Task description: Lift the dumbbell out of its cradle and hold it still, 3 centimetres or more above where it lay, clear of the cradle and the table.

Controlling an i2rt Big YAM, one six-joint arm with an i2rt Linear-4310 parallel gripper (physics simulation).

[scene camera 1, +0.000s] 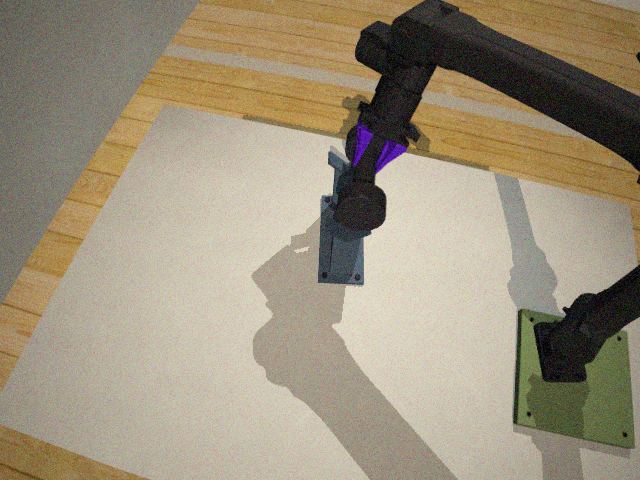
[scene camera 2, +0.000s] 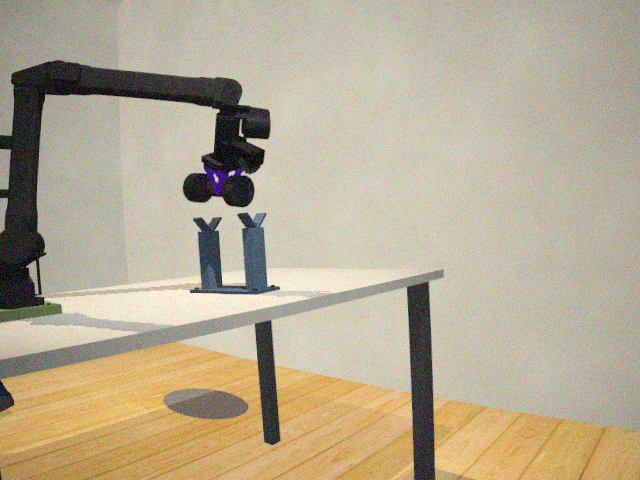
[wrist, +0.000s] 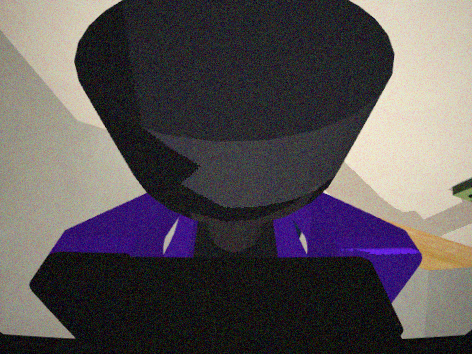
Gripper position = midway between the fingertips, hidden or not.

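Observation:
Gripper (scene camera 1: 363, 169), dumbbell (scene camera 1: 361, 206), blue-grey cradle (scene camera 1: 341, 252). Gripper (scene camera 2: 222, 191), dumbbell (scene camera 2: 238, 190), blue-grey cradle (scene camera 2: 253, 235). Dumbbell (wrist: 234, 121).

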